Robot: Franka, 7 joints.
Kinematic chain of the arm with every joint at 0, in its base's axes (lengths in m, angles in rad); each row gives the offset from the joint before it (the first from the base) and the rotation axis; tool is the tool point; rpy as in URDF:
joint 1: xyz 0 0 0.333 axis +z
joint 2: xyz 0 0 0 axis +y
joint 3: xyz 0 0 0.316 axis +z
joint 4: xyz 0.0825 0 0 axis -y
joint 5: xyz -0.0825 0 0.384 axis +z
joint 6: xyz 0 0 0 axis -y
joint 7: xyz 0.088 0 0 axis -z
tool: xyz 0 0 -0.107 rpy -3.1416 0 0
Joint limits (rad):
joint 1: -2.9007..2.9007
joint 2: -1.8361..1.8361
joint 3: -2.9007..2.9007
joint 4: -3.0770..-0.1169
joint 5: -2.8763..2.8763
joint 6: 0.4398..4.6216
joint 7: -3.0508..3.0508
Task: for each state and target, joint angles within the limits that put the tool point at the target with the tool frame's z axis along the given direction. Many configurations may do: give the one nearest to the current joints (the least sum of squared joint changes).
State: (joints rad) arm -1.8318 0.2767 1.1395 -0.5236 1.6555 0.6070 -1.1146
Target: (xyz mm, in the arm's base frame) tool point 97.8 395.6 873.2 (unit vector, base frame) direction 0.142 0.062 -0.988
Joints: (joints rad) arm -1.5784 -0.4852 1.0976 -0.1202 1.5849 0.5519 -1.1146
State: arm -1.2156 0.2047 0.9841 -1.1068 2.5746 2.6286 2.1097
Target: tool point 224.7 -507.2 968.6 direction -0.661 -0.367 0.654
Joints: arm -1.6640 0.7506 1.7744 -0.7228 2.8763 1.7628 2.1097
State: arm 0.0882 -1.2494 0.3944 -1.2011 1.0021 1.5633 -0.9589
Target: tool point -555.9 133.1 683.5 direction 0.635 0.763 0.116
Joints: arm 0.3273 -1.8361 0.4837 -1.4304 0.5358 1.5945 -0.9589
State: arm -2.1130 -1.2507 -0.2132 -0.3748 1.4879 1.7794 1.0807
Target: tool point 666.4 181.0 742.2 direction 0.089 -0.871 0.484
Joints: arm -2.7717 -1.1729 -0.3216 -0.1194 1.3254 1.5736 1.0807
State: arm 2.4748 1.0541 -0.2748 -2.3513 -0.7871 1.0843 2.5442
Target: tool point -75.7 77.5 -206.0 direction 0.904 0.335 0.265
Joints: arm 2.5416 1.6718 0.1240 -1.9322 -0.8597 1.4924 2.5442
